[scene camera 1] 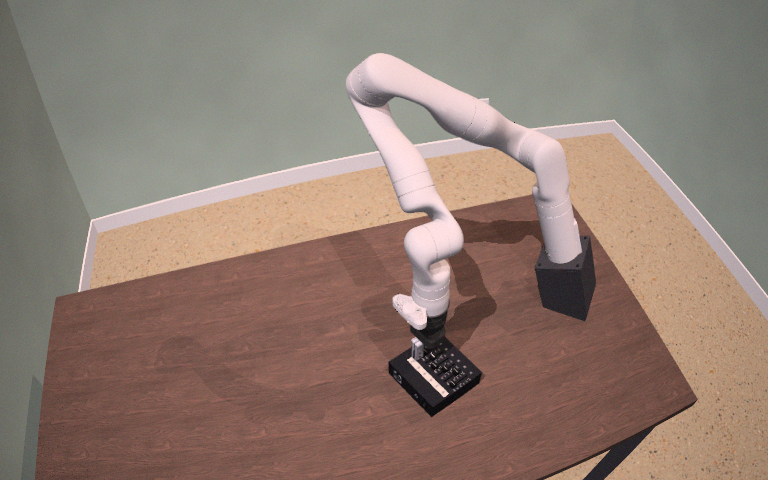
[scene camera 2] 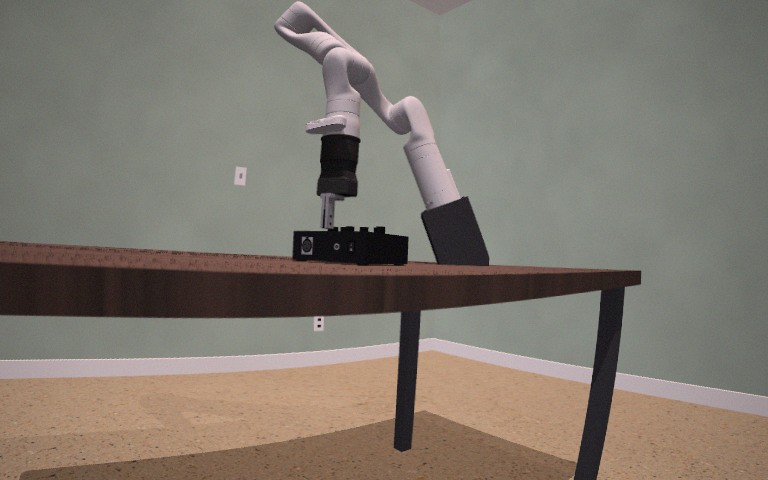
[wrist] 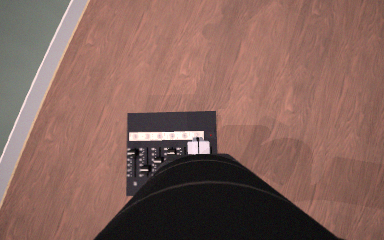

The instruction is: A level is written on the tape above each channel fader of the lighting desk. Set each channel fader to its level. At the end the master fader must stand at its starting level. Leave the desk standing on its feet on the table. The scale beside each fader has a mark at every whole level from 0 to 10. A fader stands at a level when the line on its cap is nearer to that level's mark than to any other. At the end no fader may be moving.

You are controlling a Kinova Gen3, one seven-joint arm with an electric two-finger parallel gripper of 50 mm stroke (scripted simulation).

Labels:
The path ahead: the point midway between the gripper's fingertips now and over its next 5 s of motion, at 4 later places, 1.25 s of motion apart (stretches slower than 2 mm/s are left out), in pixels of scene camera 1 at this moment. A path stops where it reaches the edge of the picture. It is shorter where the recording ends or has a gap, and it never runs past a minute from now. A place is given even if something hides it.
The gripper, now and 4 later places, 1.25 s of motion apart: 417, 356; 420, 354; 425, 350; 428, 347; 430, 335

